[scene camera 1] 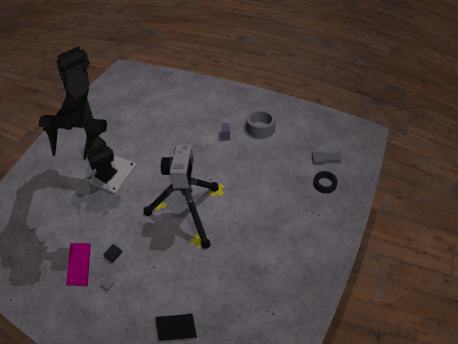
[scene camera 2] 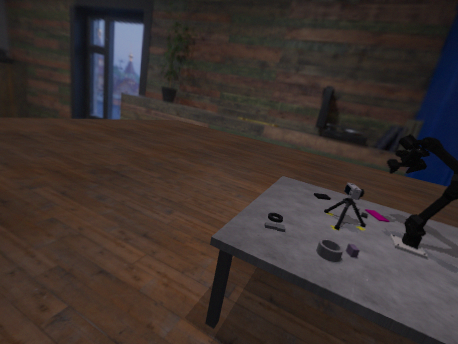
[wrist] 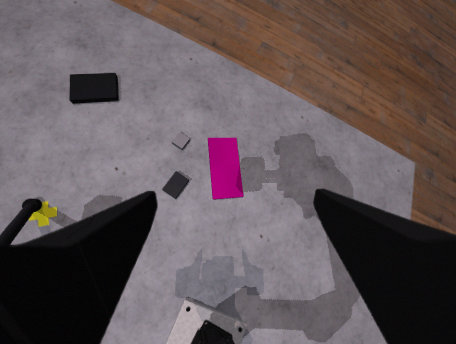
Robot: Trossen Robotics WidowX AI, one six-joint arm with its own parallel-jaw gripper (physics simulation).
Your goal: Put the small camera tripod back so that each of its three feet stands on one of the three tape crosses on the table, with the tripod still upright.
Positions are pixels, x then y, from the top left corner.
Labels:
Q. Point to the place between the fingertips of my gripper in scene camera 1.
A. At 68, 157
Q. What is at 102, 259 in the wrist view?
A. My gripper.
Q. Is my gripper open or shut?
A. Open.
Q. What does my gripper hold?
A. Nothing.

